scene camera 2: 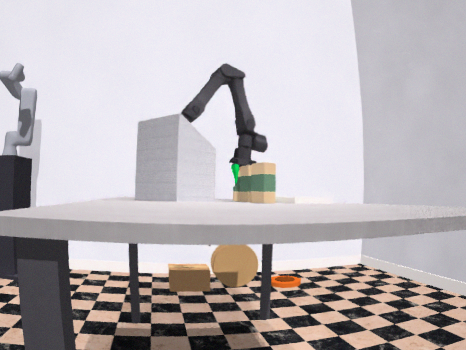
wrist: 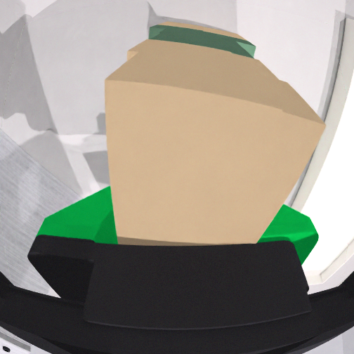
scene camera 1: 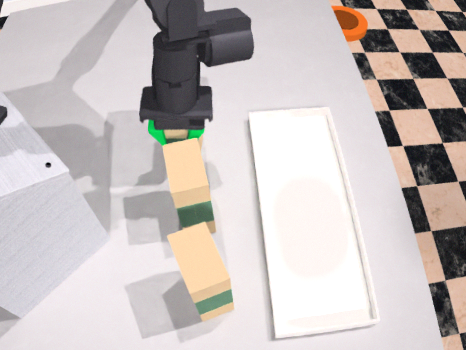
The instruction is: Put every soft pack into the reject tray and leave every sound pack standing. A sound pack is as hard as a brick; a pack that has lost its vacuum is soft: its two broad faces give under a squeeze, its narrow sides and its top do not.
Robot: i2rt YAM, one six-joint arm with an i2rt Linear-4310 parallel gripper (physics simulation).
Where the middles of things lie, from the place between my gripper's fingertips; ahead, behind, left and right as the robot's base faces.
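Here is the white reject tray (scene camera 1: 319, 277), and my gripper is 6 cm above it, 21 cm short of it and 7 cm to the left of it.
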